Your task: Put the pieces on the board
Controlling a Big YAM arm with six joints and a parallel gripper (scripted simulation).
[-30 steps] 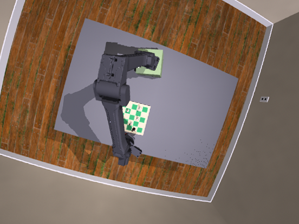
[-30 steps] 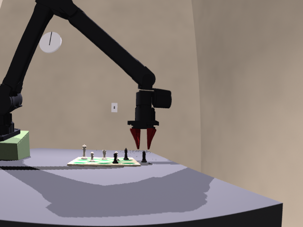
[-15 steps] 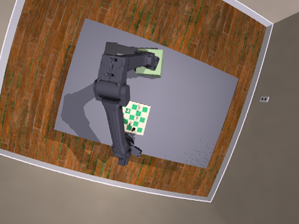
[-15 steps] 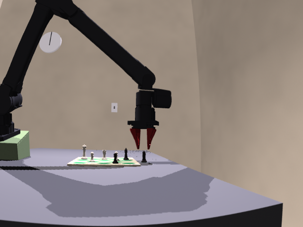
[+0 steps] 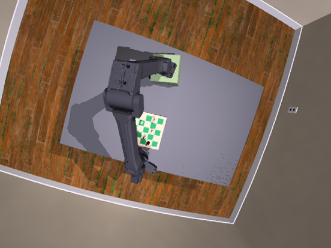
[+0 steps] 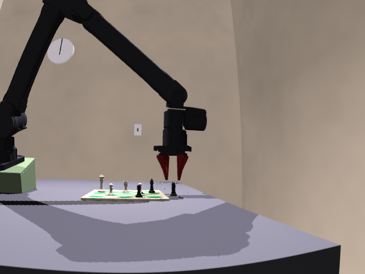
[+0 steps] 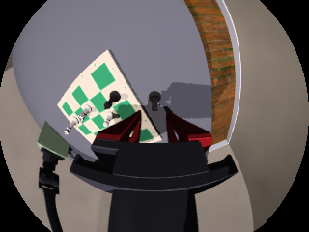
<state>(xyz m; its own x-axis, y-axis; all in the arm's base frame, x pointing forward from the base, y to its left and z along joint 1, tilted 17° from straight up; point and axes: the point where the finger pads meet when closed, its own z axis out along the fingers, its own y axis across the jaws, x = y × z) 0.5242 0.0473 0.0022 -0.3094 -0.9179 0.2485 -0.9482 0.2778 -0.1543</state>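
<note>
My hand is 140 mm past the green-and-cream chessboard, 10 mm to the left of it and 50 mm above it.
</note>
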